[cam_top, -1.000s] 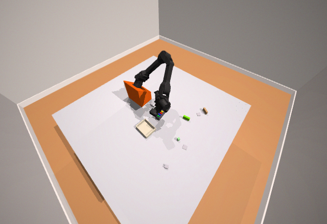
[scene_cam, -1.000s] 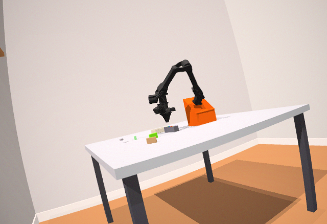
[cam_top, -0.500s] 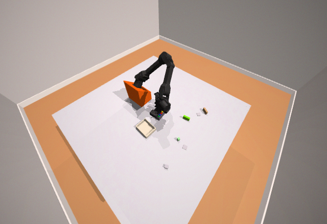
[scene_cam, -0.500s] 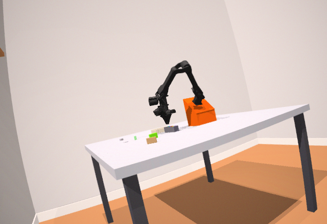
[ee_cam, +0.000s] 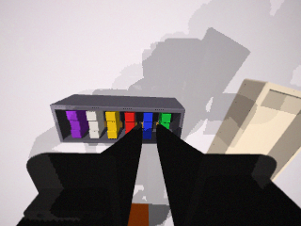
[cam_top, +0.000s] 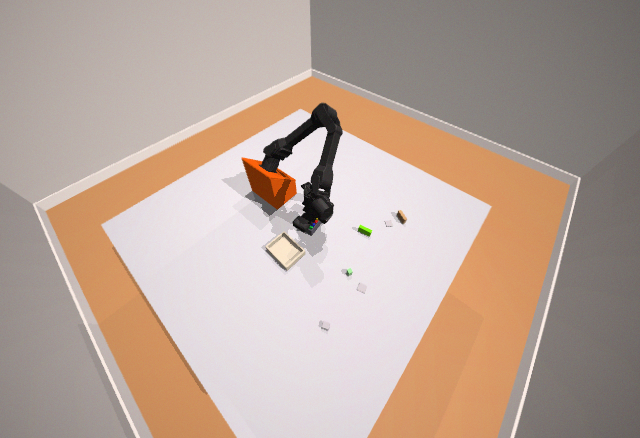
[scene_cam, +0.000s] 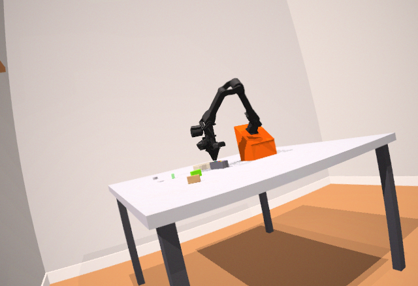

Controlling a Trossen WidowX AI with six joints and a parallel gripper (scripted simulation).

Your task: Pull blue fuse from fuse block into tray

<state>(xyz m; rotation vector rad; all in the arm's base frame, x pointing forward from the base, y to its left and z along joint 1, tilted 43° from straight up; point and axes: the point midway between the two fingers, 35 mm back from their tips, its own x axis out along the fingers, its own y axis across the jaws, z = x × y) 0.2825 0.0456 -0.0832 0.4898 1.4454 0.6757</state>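
Right now the blue fuse is 2 cm below my gripper tip. Round my gripper tip: yellow fuse: 1 cm behind, 4 cm to the left, 2 cm below; red fuse: 2 cm to the left, 2 cm below; green fuse: 2 cm to the right, 2 cm below.
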